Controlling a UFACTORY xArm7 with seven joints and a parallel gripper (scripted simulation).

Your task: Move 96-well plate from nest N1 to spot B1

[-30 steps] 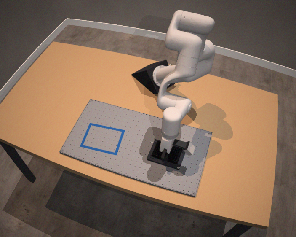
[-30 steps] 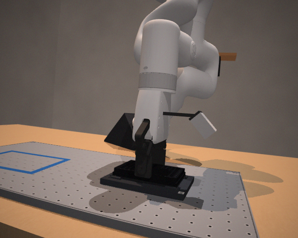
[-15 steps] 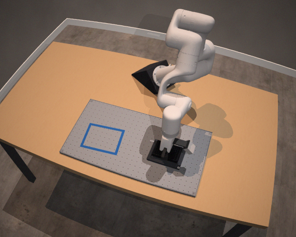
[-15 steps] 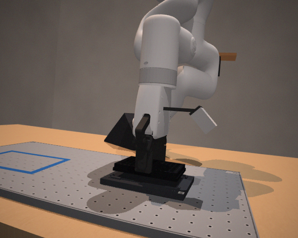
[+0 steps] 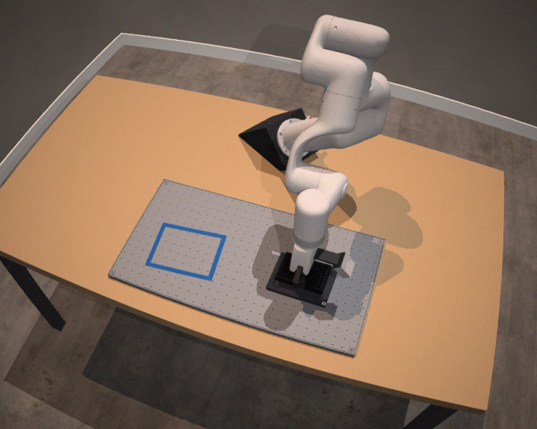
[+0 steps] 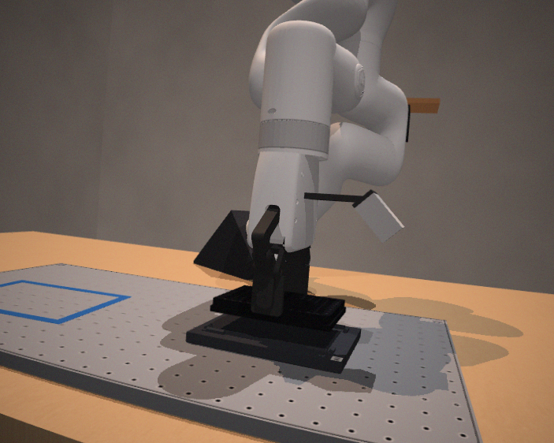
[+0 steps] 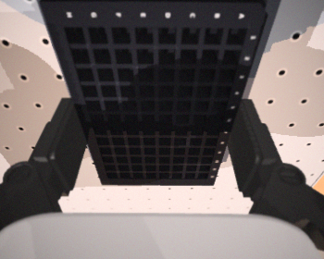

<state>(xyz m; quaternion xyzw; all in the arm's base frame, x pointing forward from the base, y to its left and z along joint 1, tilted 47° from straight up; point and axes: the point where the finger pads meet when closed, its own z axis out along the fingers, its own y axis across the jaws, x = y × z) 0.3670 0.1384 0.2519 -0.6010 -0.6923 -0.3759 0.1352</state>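
The dark plate nest is 4 cm below my hand. Also, from my hand: white label (3 cm ahead, 9 cm to the left, 4 cm below); then black 96-well plate (1 cm below).
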